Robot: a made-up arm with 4 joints.
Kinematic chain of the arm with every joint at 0, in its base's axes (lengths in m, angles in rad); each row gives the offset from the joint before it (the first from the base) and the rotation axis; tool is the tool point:
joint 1: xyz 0 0 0.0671 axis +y
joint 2: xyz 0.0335 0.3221 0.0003 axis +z
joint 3: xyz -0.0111 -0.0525 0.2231 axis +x
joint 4: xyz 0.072 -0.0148 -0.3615 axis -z
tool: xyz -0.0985 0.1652 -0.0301
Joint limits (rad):
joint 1: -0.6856..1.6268
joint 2: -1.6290..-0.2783
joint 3: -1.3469..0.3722
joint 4: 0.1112..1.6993
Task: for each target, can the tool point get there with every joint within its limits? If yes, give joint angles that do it. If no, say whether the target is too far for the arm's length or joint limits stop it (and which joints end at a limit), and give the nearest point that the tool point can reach.
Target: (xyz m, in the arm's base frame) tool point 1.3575 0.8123 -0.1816
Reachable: no: too far | nearest point 0.3138 0.4164 0.0096 | short by 1.133 m
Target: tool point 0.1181 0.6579 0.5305
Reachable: no: joint limits stop it (at a limit: joint 1, joint 2, joint 3, joint 4) | nearest point 0.0005 0.3639 0.4311 | short by 0.332 m
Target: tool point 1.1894 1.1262 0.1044
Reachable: no: too far | nearest point 0.2899 0.4702 0.0762 | short by 1.114 m
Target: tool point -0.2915 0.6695 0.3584
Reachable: no: joint limits stop it (at a limit: joint 2, joint 3, joint 4) | nearest point -0.2575 0.3639 0.3244 | short by 0.309 m
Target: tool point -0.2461 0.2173 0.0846
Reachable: yes | joints 0.7806 -1.2384 -0.8791 0.3607
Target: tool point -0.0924 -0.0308 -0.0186
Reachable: yes | joints -0.0183 -0.8175 -1.0934 1.1421
